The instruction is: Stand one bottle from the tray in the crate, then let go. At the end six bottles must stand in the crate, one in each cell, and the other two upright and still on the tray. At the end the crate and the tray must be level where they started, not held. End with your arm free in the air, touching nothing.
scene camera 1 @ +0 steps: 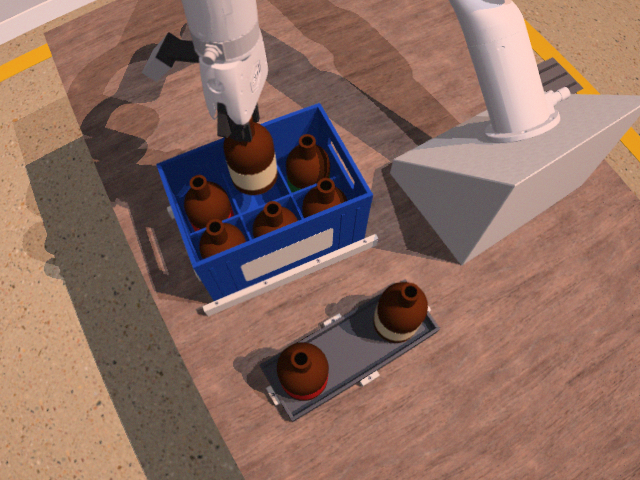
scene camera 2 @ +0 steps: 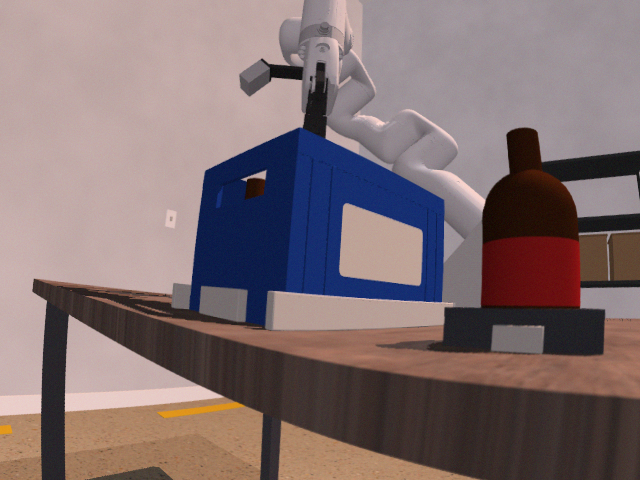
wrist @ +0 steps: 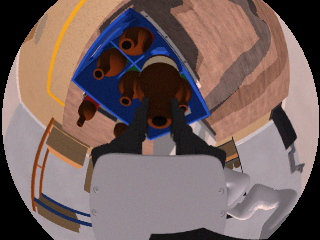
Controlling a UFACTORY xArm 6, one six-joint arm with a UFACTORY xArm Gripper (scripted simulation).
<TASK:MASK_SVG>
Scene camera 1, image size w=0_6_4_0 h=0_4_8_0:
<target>my gripper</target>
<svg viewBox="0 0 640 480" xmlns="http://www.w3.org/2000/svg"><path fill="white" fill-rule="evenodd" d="M252 141L252 133L248 121L251 116L255 123L260 120L257 101L268 73L261 31L261 40L259 36L257 44L249 52L226 61L216 60L214 65L207 65L202 61L203 56L197 52L192 41L180 40L168 32L153 49L142 73L158 82L173 66L175 61L199 63L206 105L212 119L217 119L217 136L230 137L239 142Z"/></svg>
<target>grey tray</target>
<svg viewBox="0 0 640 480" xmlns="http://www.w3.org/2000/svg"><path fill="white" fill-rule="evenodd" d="M431 314L427 312L425 320L409 340L402 343L388 342L377 334L373 324L374 313L382 292L301 340L300 342L311 343L320 348L325 354L329 365L327 385L324 391L312 400L296 400L284 391L276 369L278 358L283 351L259 366L291 421L294 422L436 334L440 327Z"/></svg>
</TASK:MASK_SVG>
